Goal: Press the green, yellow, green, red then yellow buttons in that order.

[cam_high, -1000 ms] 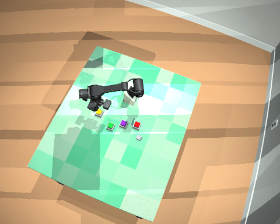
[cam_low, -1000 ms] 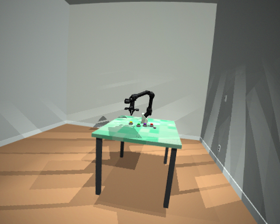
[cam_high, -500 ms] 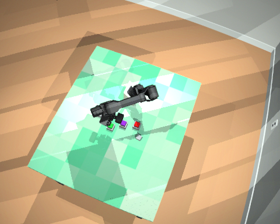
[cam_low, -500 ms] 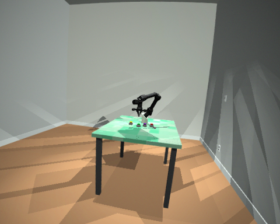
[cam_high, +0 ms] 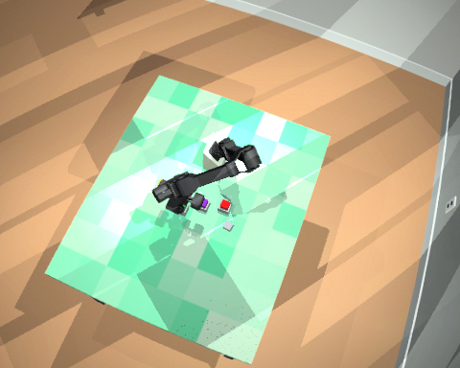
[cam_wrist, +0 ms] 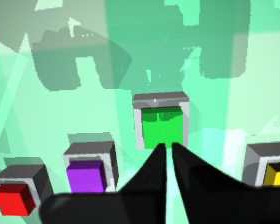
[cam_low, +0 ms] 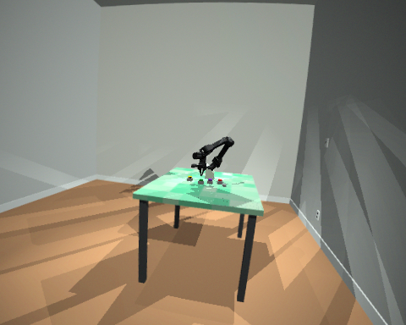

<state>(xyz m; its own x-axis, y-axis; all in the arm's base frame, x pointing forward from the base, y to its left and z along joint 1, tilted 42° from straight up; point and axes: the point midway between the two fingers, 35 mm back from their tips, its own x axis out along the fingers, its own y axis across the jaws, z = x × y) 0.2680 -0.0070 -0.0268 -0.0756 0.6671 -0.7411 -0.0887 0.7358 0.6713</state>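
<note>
Right now my gripper tip is 40 mm above the green button. Also, from my gripper tip: red button 160 mm to the left, 90 mm behind, 40 mm below; purple button 70 mm to the left, 60 mm behind, 40 mm below; yellow button 120 mm to the right, 50 mm behind, 40 mm below.
</note>
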